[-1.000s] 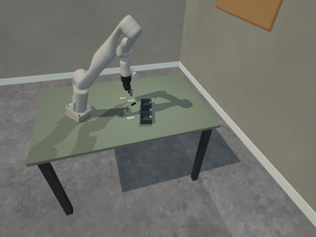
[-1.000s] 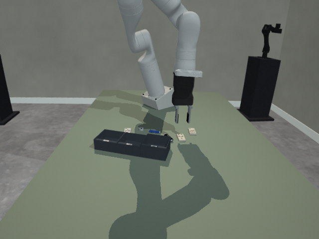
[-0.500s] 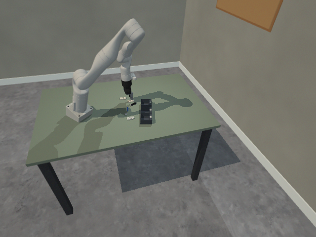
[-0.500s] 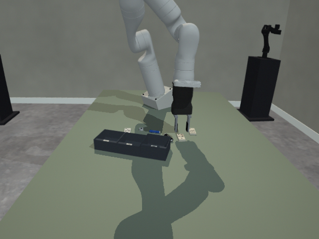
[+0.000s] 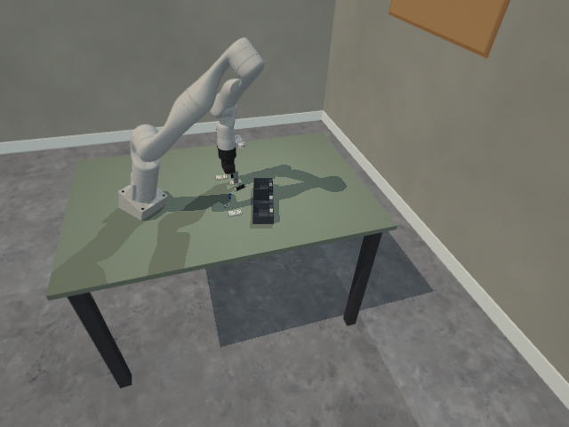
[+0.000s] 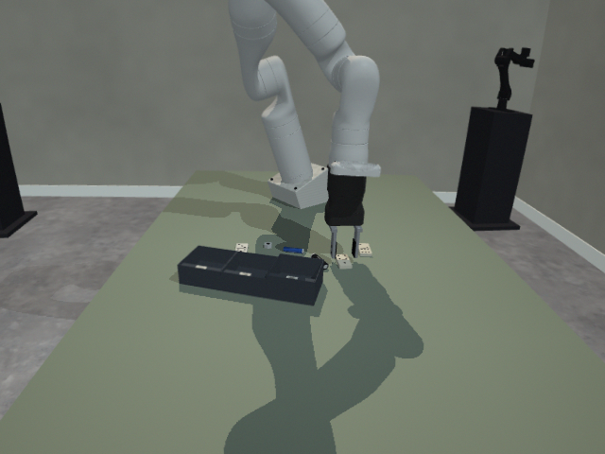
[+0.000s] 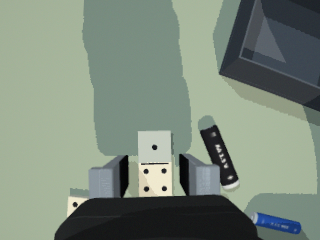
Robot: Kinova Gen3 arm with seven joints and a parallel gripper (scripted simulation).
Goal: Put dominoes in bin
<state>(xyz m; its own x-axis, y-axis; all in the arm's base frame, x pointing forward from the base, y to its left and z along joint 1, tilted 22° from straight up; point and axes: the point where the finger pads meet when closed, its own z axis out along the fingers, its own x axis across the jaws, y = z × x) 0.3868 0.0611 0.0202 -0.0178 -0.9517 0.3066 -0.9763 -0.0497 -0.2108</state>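
The black cylinder is 10 mm ahead of my hand, 50 mm to the right of it and 20 mm below it. Also, from my hand: blue cylinder (50 mm behind, 100 mm to the right, 30 mm below); dark three-part bin (70 mm ahead, 190 mm to the right, 10 mm below); small grey nut (80 mm behind, 150 mm to the right, 30 mm below).
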